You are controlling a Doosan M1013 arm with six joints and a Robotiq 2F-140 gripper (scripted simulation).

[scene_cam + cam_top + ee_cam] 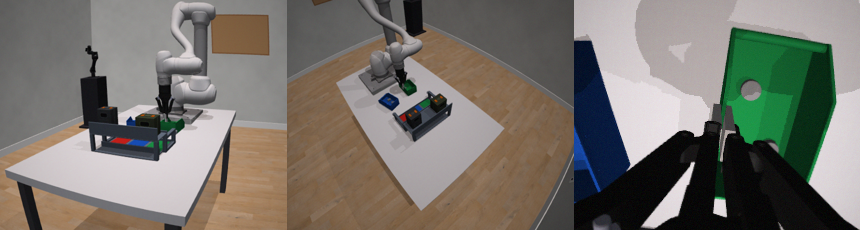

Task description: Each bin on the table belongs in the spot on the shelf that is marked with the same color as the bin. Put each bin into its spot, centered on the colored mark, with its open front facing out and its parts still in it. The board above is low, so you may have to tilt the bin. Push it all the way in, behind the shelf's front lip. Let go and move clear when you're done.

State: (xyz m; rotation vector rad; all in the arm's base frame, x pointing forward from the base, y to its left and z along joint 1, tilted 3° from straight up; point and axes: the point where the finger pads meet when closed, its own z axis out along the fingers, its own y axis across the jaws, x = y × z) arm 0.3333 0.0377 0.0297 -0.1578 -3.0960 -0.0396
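Right now my hand is 5 cm to the right of the green bin and 4 cm above it. Also, from my hand: blue bin: 2 cm ahead, 19 cm to the right, 4 cm below; red mark: 31 cm ahead, 18 cm to the right, 7 cm below; blue mark: 31 cm ahead, 7 cm to the right, 7 cm below.
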